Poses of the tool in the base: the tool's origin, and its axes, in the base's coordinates. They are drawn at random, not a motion.
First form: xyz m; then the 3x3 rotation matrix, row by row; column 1 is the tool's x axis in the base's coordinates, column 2 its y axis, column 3 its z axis. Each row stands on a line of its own.
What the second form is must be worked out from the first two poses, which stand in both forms.
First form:
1:
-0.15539 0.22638 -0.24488
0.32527 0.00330 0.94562
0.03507 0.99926 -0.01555
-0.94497 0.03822 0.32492
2:
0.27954 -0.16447 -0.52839
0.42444 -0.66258 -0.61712
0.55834 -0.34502 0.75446
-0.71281 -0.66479 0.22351
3:
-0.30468 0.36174 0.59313
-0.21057 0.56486 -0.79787
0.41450 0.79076 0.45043
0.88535 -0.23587 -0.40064
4:
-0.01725 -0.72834 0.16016
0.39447 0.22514 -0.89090
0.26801 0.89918 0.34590
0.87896 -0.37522 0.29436
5:
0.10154 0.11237 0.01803
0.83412 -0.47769 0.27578
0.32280 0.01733 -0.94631
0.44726 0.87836 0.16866
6:
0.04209 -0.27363 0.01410
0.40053 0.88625 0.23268
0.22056 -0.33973 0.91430
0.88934 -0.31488 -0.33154
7:
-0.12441 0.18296 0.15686
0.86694 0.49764 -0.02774
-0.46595 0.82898 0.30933
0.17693 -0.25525 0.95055
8:
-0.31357 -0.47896 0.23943
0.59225 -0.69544 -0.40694
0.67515 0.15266 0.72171
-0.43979 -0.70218 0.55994
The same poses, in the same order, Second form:
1:
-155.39 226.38 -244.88
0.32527 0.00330 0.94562
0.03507 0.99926 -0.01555
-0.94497 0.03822 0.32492

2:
279.54 -164.47 -528.39
0.42444 -0.66258 -0.61712
0.55834 -0.34502 0.75446
-0.71281 -0.66479 0.22351

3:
-304.68 361.74 593.13
-0.21057 0.56486 -0.79787
0.41450 0.79076 0.45043
0.88535 -0.23587 -0.40064

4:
-17.25 -728.34 160.16
0.39447 0.22514 -0.89090
0.26801 0.89918 0.34590
0.87896 -0.37522 0.29436

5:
101.54 112.37 18.03
0.83412 -0.47769 0.27578
0.32280 0.01733 -0.94631
0.44726 0.87836 0.16866

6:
42.09 -273.63 14.10
0.40053 0.88625 0.23268
0.22056 -0.33973 0.91430
0.88934 -0.31488 -0.33154

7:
-124.41 182.96 156.86
0.86694 0.49764 -0.02774
-0.46595 0.82898 0.30933
0.17693 -0.25525 0.95055

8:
-313.57 -478.96 239.43
0.59225 -0.69544 -0.40694
0.67515 0.15266 0.72171
-0.43979 -0.70218 0.55994

